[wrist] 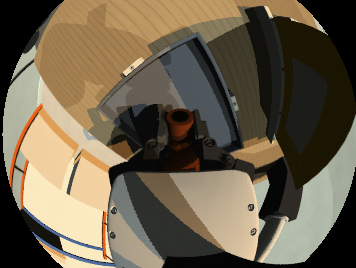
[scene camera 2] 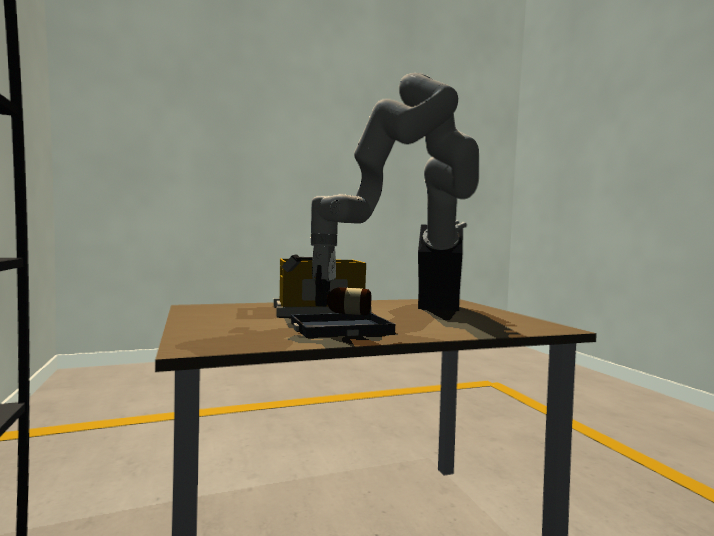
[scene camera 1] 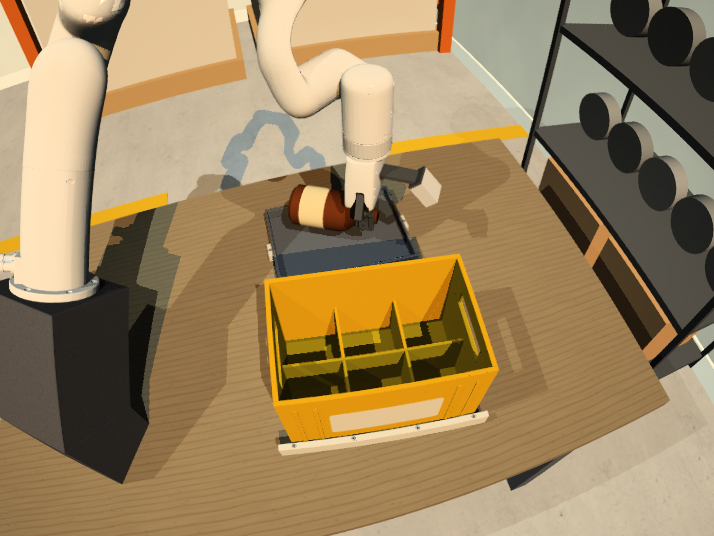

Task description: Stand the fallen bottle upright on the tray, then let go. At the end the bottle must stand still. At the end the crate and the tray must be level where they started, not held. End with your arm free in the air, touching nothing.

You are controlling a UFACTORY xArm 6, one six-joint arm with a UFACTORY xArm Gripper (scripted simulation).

gripper: wrist; scene camera 2 322, 305; scene camera 1
dark grey tray: wrist; scene camera 2; scene camera 1 297, 250
brown bottle: wrist 180, 121; scene camera 2 355, 301; scene camera 1 319, 207
same spot on dark grey tray: [wrist: 188, 77] = [scene camera 2: 312, 323]
same spot on gripper: [wrist: 211, 157] = [scene camera 1: 371, 210]
